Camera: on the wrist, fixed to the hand. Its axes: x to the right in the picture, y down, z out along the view.
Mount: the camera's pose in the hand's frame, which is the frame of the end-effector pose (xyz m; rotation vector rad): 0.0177 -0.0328 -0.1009 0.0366 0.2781 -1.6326
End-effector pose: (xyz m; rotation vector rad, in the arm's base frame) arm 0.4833 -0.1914 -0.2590 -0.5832 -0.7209 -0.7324
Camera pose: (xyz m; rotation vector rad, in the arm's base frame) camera 0.5056 -0.2880 -0.3007 0.3022 -0.8578 -2.2326
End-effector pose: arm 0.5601 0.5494 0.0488 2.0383 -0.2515 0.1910
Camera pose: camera 0.5829 0.6520 0.0714 1.6356 1.5395 -0.5371
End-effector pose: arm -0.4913 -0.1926 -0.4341 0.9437 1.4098 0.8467
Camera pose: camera -0.5940 -0.1865 -0.4655 -0.4695 1.8258 -0.3233
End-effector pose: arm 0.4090 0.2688 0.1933 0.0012 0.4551 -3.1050
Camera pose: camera 0.3912 0.3291 0.1060 -0.0382 -0.1812 1.4780
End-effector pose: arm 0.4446 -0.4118 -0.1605 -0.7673 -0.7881 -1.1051
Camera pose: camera 0.4339 -0.5140 -0.1922 0.2767 -1.1703 -2.5315
